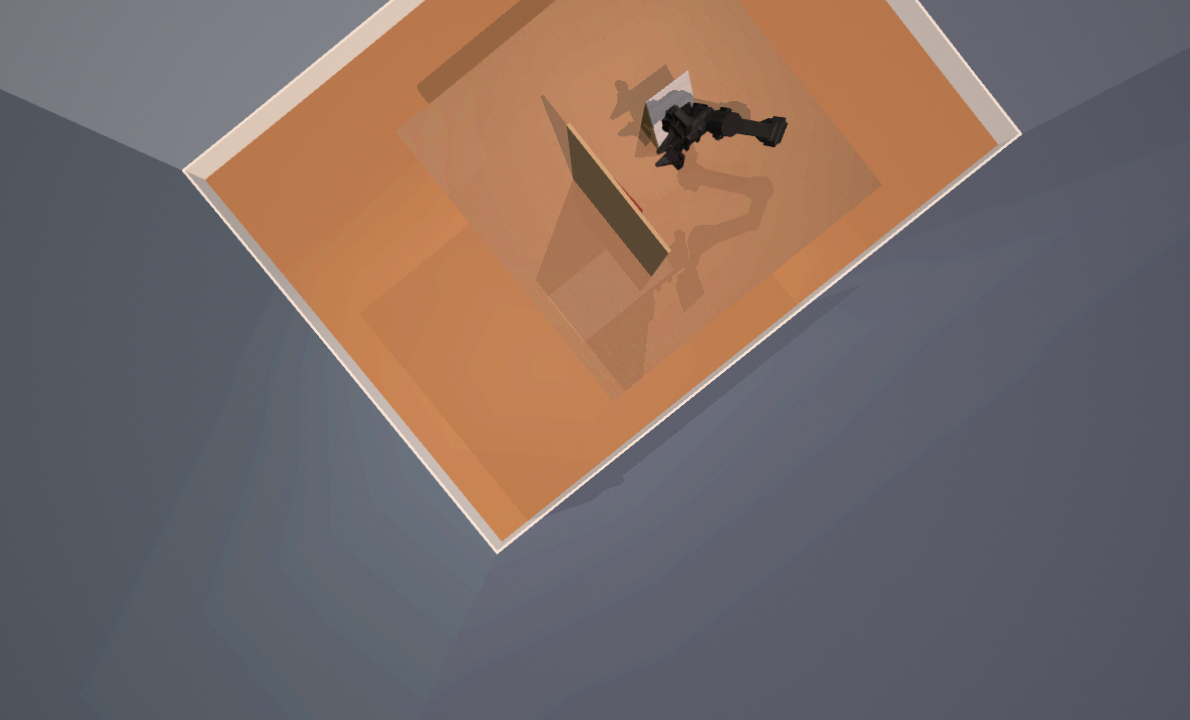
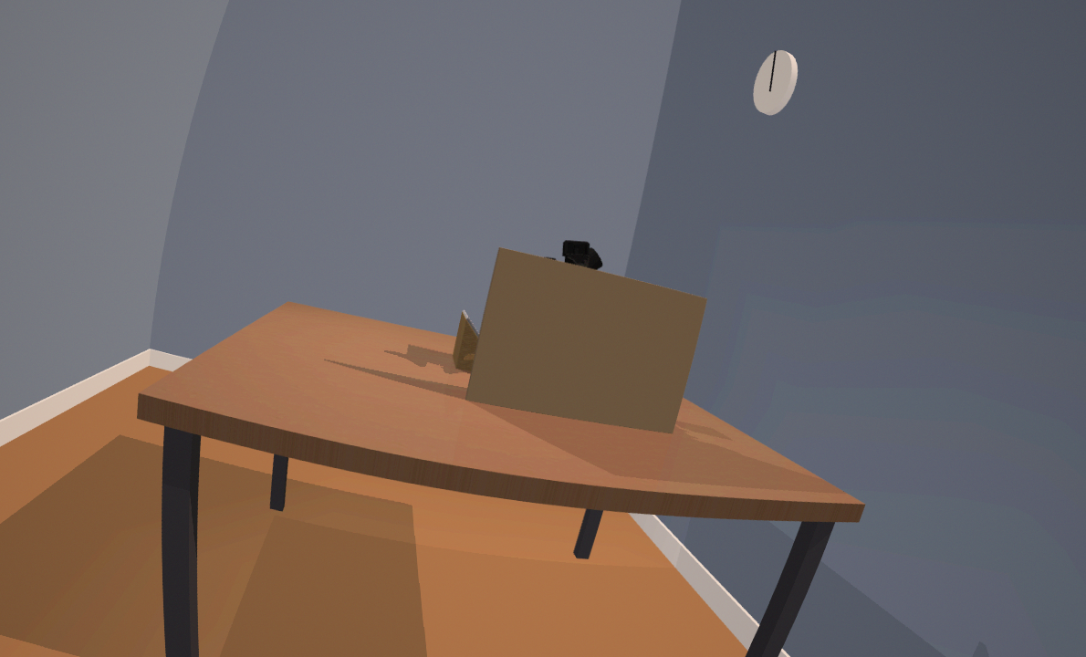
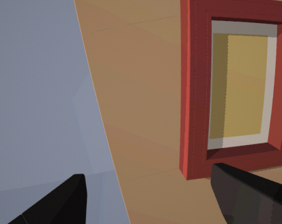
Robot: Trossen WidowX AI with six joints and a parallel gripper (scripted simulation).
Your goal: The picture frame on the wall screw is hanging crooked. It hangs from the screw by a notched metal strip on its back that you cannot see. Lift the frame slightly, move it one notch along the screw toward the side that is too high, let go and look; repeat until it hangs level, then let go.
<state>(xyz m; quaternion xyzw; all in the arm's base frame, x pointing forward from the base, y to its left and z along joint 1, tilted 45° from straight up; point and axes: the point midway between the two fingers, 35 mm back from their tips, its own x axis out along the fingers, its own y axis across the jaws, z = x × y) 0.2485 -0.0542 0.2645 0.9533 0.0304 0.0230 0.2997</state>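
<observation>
The red picture frame is 130 mm ahead of my gripper tip, 110 mm below it and 20 mm to the left of it. The rest, counted from my gripper tip: tan wall board: 140 mm ahead, 130 mm below, 20 mm to the left.
</observation>
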